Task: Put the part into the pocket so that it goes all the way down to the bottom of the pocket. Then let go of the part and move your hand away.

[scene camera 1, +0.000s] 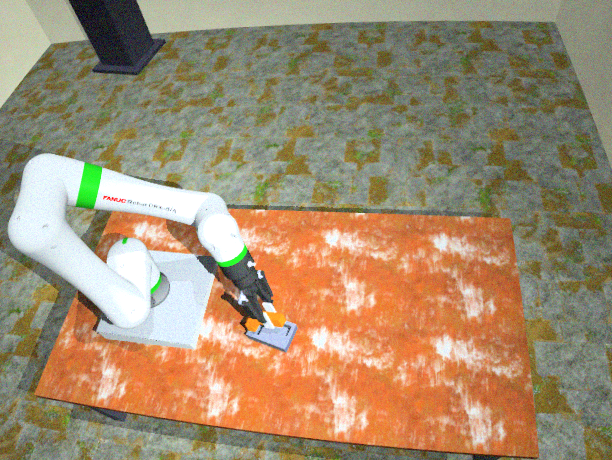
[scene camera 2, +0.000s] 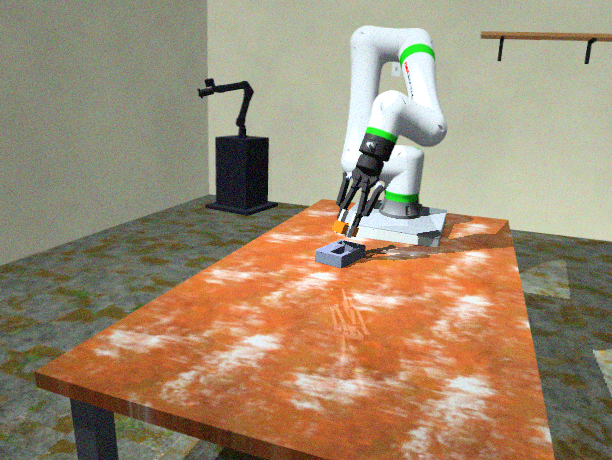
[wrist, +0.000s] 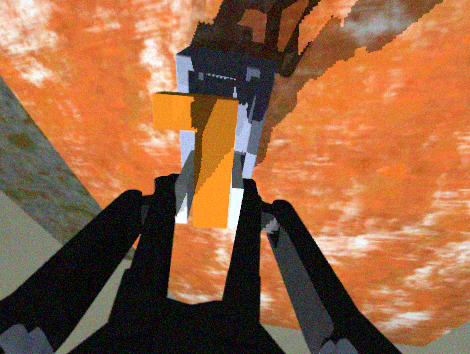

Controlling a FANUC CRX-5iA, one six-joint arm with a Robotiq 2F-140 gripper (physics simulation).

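Seen in the pictures: gripper, fingertip midpoint: (scene camera 1: 272, 322) (scene camera 2: 342, 234) (wrist: 214, 166); arm's base at its link origin: (scene camera 2: 398, 213).
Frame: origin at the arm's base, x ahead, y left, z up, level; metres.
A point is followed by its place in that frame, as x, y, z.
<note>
The orange L-shaped part (scene camera 1: 276, 319) {0.499, -0.009, 0.070} (scene camera 2: 341, 227) {0.514, 0.007, 0.057} (wrist: 215, 145) {0.437, 0.002, 0.047} is between the pale finger pads of my gripper (scene camera 1: 270, 314) {0.477, -0.007, 0.025} (scene camera 2: 347, 223) (wrist: 214, 166) {0.477, -0.007, 0.025}, which is shut on it. In the wrist view its short arm sticks out to the left at the far end. The grey-blue block with the pocket (scene camera 1: 274, 342) {0.491, -0.053, -0.017} (scene camera 2: 328, 257) {0.535, -0.018, -0.030} (wrist: 183, 70) {0.405, -0.045, -0.018} lies on the table below. In the scene camera 2 view the part is tilted and above the block, apart from it, and the pocket opening shows. In the wrist view the part hides some of the block and the pocket is in shadow.
The block lies on the orange and white table (scene camera 1: 400, 300) {0.839, 0.205, -0.053} (scene camera 2: 250, 320) {0.942, 0.007, -0.054}, near the robot's pale base plate (scene camera 1: 185, 315) {0.169, -0.049, -0.007} (scene camera 2: 400, 232) {0.193, 0.075, -0.018}. A dark pedestal (scene camera 1: 115, 35) (scene camera 2: 242, 172) with a small black arm stands on the floor. A wooden shelf (scene camera 2: 545, 36) is on the wall.
</note>
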